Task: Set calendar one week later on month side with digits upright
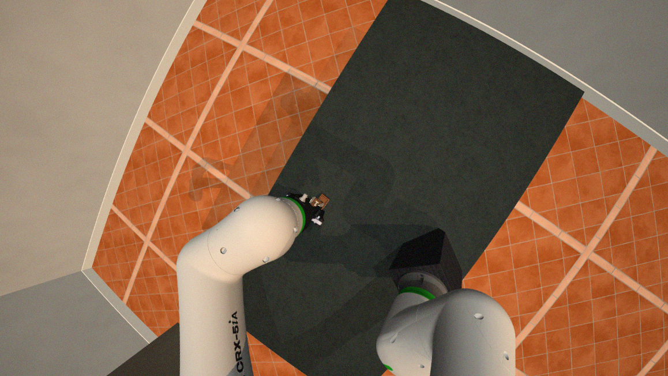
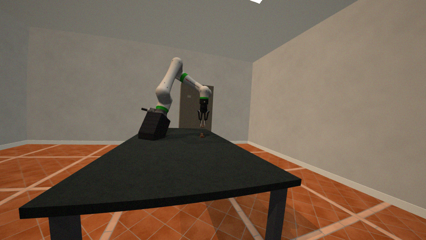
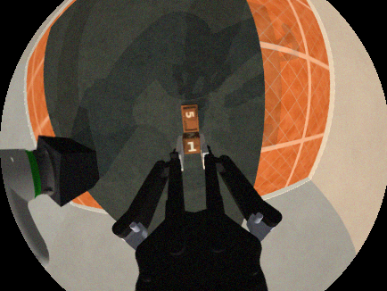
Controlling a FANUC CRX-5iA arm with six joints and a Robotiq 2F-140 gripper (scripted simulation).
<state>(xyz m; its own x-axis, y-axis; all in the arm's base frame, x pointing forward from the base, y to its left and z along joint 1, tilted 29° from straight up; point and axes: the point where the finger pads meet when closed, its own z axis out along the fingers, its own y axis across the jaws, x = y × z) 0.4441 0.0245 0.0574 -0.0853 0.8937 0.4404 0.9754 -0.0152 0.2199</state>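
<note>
Now: hand 30 mm to the right of the brown cube and 130 mm above it. From my hand the other things lie so: brown tray (20 mm to the left, 140 mm below).
</note>
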